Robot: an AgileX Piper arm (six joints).
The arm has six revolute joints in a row. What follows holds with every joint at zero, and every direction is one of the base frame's.
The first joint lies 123 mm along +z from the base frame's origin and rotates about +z.
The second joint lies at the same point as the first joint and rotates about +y.
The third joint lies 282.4 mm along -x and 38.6 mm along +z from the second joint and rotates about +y.
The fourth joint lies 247.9 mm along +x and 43.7 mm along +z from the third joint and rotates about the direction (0.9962, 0, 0.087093).
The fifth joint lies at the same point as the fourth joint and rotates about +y.
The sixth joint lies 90.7 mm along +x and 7.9 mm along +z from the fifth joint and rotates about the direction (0.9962, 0, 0.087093).
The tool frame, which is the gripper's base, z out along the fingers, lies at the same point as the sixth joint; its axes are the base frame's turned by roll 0, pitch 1.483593 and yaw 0 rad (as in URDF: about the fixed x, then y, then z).
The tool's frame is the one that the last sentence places.
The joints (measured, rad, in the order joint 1, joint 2, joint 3, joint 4, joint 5, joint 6), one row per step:
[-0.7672, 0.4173, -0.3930, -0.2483, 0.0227, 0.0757]
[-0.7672, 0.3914, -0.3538, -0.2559, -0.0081, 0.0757]
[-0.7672, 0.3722, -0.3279, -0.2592, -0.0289, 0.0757]
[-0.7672, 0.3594, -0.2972, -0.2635, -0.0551, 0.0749]
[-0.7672, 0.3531, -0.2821, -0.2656, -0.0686, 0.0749]
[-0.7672, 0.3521, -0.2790, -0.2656, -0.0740, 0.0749]
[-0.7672, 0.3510, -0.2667, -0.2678, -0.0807, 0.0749]
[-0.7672, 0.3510, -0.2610, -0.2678, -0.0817, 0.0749]
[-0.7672, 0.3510, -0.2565, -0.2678, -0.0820, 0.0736]
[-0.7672, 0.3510, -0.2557, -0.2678, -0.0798, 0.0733]
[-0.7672, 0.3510, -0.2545, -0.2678, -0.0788, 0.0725]
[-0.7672, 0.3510, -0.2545, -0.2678, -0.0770, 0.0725]
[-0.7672, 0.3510, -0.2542, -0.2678, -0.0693, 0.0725]
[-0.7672, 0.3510, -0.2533, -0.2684, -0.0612, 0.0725]
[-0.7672, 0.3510, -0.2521, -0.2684, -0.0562, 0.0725]
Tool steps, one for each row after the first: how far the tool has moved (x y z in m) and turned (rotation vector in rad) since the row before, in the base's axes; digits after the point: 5 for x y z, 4 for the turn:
[-0.00196, 0.00285, -0.00814, -0.0172, -0.0063, 0.0072]
[-0.00151, 0.00213, -0.00521, -0.0119, -0.0072, 0.0051]
[-0.00047, 0.00133, -0.00700, -0.0090, -0.0016, 0.0066]
[-0.00023, 0.00069, -0.00340, -0.0045, -0.0015, 0.0035]
[0.00001, 0.00017, -0.00050, -0.0022, -0.0022, 0.0014]
[0.00023, 0.00002, -0.00352, 0.0017, 0.0049, 0.0017]
[0.00013, -0.00009, -0.00186, 0.0033, 0.0034, 0.0003]
[0.00009, -0.00008, -0.00151, 0.0020, 0.0039, 0.0000]
[-0.00001, -0.00006, -0.00047, 0.0018, 0.0023, -0.0006]
[0.00001, -0.00004, -0.00050, 0.0009, 0.0021, -0.0003]
[-0.00002, -0.00004, -0.00016, 0.0012, 0.0013, -0.0005]
[-0.00009, -0.00017, -0.00078, 0.0053, 0.0056, -0.0020]
[-0.00009, -0.00018, -0.00102, 0.0056, 0.0067, -0.0021]
[-0.00005, -0.00012, -0.00085, 0.0042, 0.0043, -0.0013]

